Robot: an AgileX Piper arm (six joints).
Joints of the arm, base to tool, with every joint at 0 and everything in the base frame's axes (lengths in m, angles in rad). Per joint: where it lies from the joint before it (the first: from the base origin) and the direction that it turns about. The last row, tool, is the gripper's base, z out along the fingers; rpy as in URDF.
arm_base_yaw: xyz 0 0 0.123 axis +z
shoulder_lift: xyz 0 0 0 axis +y
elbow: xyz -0.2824 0 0.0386 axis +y
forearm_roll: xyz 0.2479 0 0.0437 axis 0.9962 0 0.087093
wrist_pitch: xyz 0 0 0 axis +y
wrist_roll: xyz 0.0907 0 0.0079 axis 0.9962 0 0.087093
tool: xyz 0 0 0 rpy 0 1.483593 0
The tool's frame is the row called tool.
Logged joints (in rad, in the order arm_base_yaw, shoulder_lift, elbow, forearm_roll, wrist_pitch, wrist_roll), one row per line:
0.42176, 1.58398, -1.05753, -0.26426, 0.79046, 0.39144
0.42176, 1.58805, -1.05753, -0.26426, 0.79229, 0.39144
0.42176, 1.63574, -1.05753, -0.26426, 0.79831, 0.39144
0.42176, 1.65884, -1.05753, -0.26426, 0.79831, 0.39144
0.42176, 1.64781, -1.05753, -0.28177, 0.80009, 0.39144
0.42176, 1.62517, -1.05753, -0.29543, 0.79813, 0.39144
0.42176, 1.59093, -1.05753, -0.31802, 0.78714, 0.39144
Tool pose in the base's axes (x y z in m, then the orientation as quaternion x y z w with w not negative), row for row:
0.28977, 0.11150, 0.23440, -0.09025, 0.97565, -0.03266, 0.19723
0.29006, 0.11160, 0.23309, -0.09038, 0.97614, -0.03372, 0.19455
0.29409, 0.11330, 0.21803, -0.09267, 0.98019, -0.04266, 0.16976
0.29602, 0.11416, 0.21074, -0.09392, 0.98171, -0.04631, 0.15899
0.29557, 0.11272, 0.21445, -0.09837, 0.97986, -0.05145, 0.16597
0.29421, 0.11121, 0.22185, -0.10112, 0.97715, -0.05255, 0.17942
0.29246, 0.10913, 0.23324, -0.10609, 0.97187, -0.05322, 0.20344
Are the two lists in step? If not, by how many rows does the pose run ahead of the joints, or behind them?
They are in step.
